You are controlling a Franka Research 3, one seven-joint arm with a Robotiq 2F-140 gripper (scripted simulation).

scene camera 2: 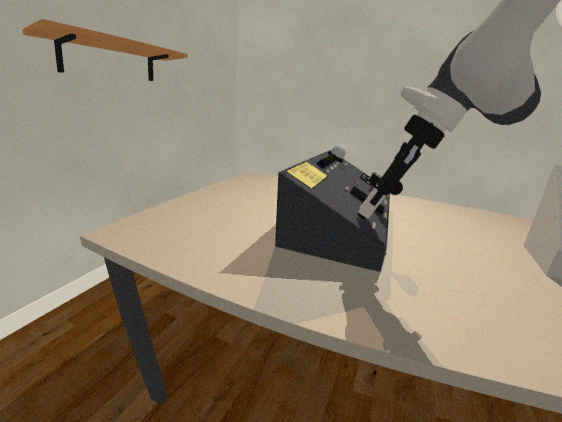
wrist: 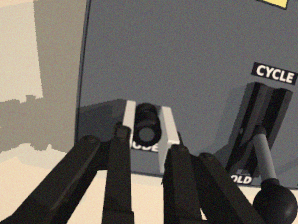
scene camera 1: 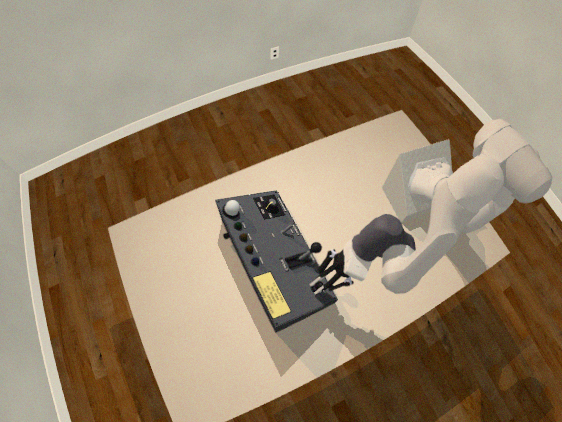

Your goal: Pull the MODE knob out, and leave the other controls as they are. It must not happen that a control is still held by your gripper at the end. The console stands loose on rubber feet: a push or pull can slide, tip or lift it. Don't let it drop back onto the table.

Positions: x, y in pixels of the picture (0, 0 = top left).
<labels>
A dark grey console shows in scene camera 2, in the wrist view (213, 71) and in scene camera 1. One and the same spot on the dark grey console: (scene camera 1: 269, 243) is (scene camera 2: 347, 178).
</labels>
